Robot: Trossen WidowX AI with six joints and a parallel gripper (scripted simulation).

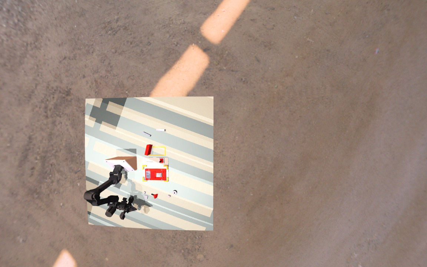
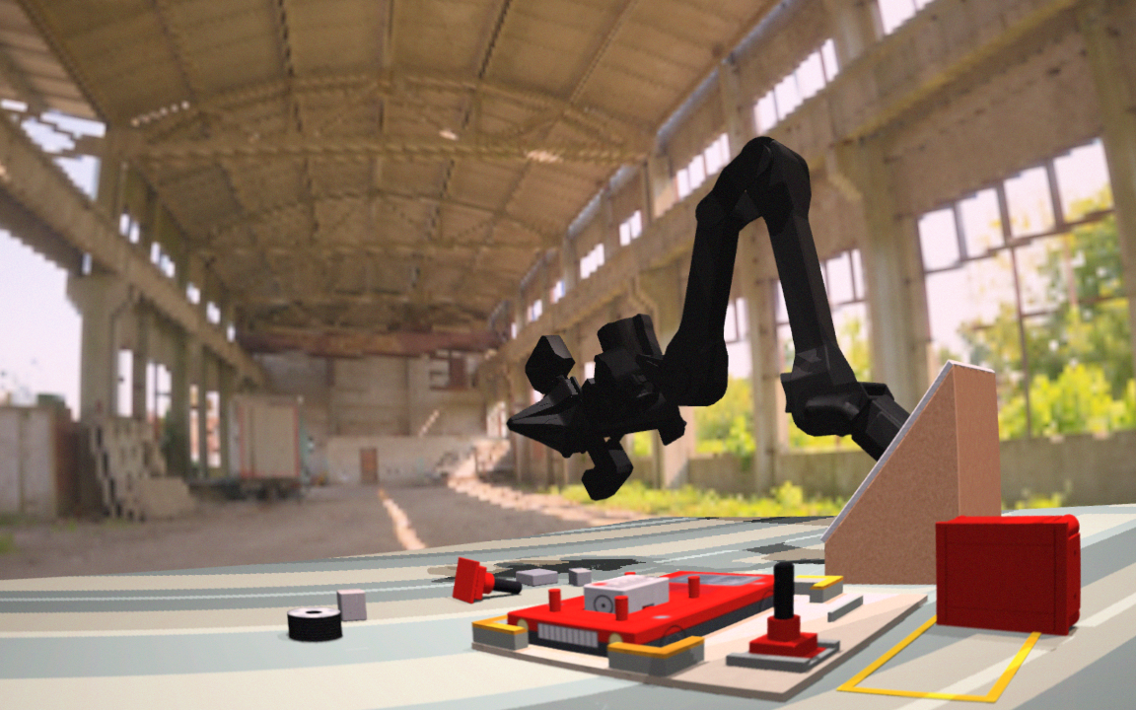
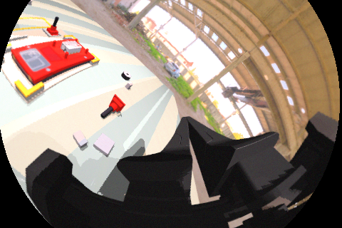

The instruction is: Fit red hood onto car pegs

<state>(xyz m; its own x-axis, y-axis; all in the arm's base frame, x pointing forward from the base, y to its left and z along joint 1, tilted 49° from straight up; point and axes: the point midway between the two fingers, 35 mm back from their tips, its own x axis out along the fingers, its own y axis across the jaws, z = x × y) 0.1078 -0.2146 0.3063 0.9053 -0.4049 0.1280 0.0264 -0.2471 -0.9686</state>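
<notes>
My gripper tip is now 490 mm to the right of the red hood, 130 mm short of it and 130 mm above it. Also, from my gripper tip: grey engine block (250 mm to the left, 190 mm ahead, 140 mm below); black wheel (310 mm ahead, 150 mm below, 50 mm to the left).
</notes>
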